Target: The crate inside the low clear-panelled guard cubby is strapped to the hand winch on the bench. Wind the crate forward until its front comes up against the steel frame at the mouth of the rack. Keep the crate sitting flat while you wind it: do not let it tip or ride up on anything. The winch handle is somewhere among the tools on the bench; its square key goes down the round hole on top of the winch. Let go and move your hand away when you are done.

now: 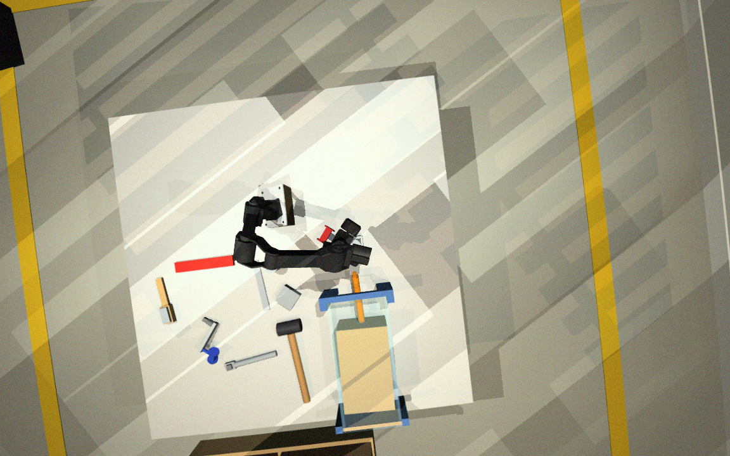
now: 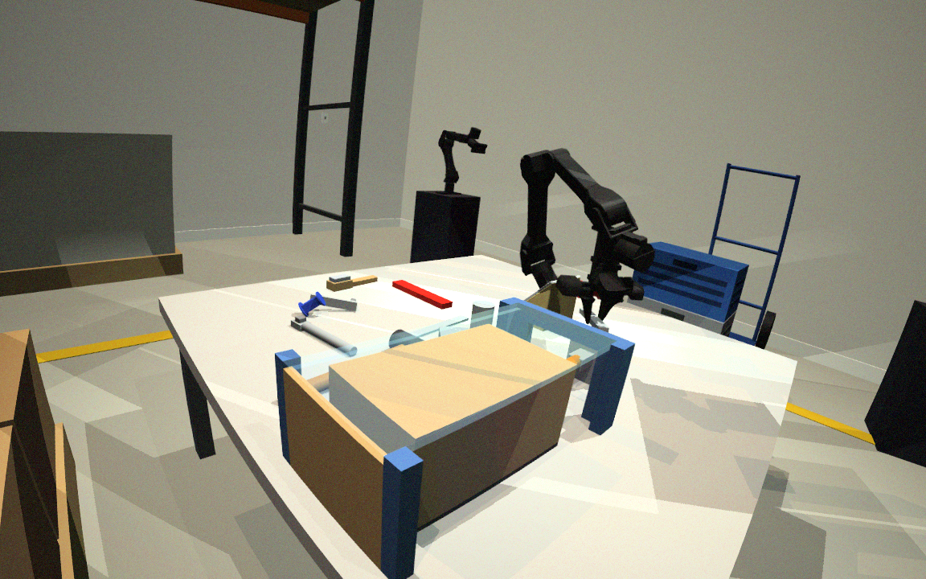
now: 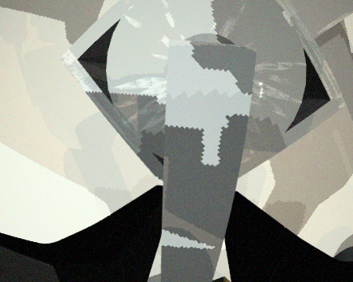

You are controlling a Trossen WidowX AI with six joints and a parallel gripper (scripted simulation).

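Right now the red knob is 50 mm above my gripper tip, 40 mm to the right of it and 40 mm behind it. Round my gripper tip: grey block: 250 mm to the right, 160 mm ahead, 80 mm below; then winch: 70 mm below, 30 mm to the left, 20 mm ahead; then red-knobbed winch handle: 20 mm above, 10 mm to the right, 10 mm behind.
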